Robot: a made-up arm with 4 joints.
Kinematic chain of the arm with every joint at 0, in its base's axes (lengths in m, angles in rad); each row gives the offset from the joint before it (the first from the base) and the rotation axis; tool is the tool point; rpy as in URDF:
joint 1: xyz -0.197 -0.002 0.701 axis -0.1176 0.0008 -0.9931
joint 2: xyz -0.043 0 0.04 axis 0.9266 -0.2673 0.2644
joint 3: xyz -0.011 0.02 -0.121 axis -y
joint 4: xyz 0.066 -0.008 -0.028 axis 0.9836 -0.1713 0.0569
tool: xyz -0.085 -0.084 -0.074 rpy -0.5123 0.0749 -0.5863
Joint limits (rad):
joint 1: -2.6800..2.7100
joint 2: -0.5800..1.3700
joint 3: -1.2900..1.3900
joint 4: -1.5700..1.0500
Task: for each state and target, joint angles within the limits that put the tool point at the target. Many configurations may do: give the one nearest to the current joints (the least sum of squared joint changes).
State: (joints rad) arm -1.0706 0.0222 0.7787 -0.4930
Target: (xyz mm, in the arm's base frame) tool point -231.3 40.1 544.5
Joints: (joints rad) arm -1.1760 0.5870 0.7092 -0.2568
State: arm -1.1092 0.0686 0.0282 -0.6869
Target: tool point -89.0 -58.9 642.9
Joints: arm -1.8159 -0.2254 -0.2013 -1.0728
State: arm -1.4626 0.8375 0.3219 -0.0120
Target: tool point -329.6 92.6 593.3
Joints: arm -1.2303 0.9935 0.5681 0.0647
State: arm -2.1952 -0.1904 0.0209 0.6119
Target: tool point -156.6 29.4 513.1
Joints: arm -2.1495 0.0289 0.4288 -0.0454
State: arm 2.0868 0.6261 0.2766 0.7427
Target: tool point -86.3 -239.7 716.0
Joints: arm 2.7078 1.3690 0.4206 1.0458
